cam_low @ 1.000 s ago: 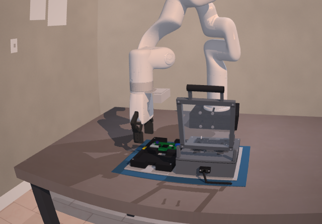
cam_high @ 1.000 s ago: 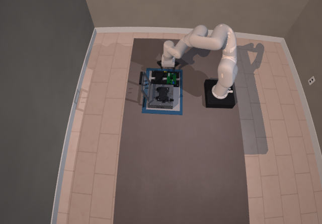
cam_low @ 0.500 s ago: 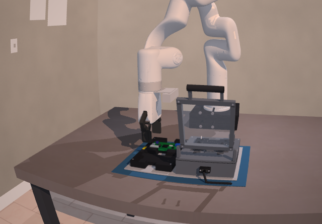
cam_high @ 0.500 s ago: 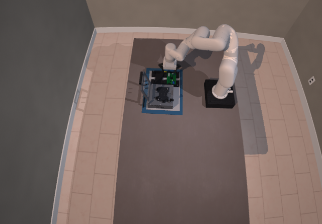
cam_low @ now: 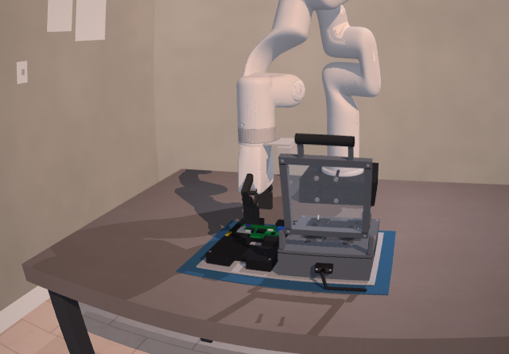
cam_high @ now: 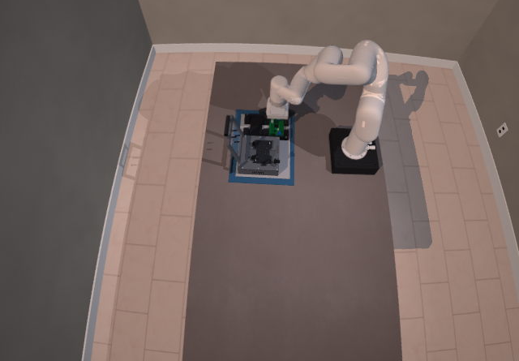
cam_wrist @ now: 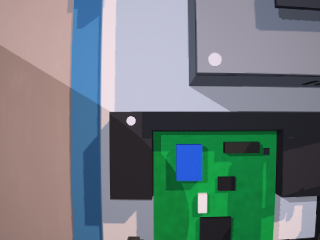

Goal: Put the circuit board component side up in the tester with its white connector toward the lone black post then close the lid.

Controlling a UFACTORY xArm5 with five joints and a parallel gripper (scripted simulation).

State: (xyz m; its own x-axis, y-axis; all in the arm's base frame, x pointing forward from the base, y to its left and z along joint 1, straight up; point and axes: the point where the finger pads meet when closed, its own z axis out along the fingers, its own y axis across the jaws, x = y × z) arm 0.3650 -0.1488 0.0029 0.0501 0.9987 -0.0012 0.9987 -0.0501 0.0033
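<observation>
The green circuit board is 10 mm to the left of my hand and 50 mm below it. Also, from my hand: clear lid (190 mm ahead, 170 mm to the left, 120 mm above); then nest (70 mm ahead, 180 mm to the left, 10 mm above).
</observation>
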